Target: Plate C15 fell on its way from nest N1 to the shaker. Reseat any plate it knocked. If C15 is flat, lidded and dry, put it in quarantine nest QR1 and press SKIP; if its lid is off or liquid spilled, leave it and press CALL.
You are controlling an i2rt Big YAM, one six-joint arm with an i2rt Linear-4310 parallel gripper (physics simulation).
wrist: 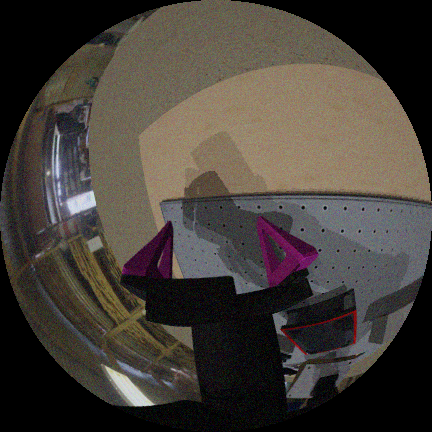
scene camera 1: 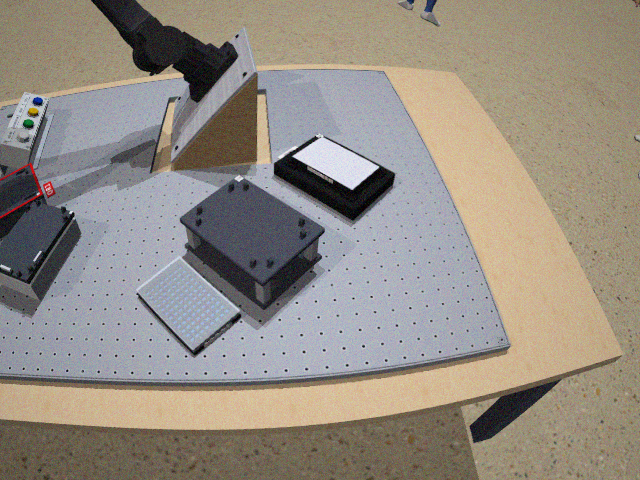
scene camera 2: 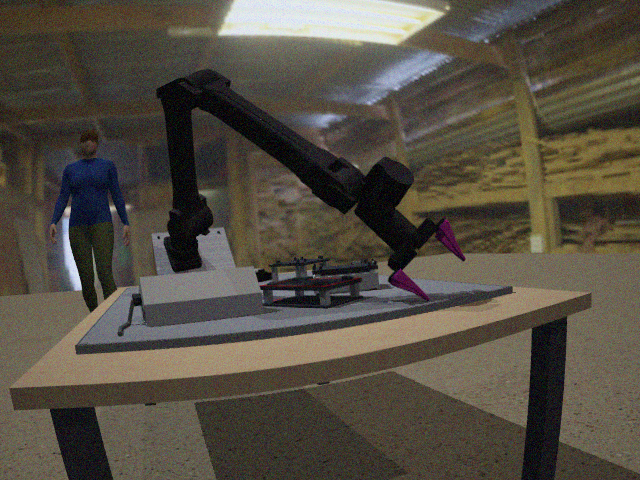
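Note:
Through scene camera 1 I see a white-topped plate [scene camera 1: 343, 170], and with it a shaker [scene camera 1: 44, 235]. Scene camera 2 gives me my gripper [scene camera 2: 447, 280]. In the wrist view, too, I can see my gripper [wrist: 215, 222].

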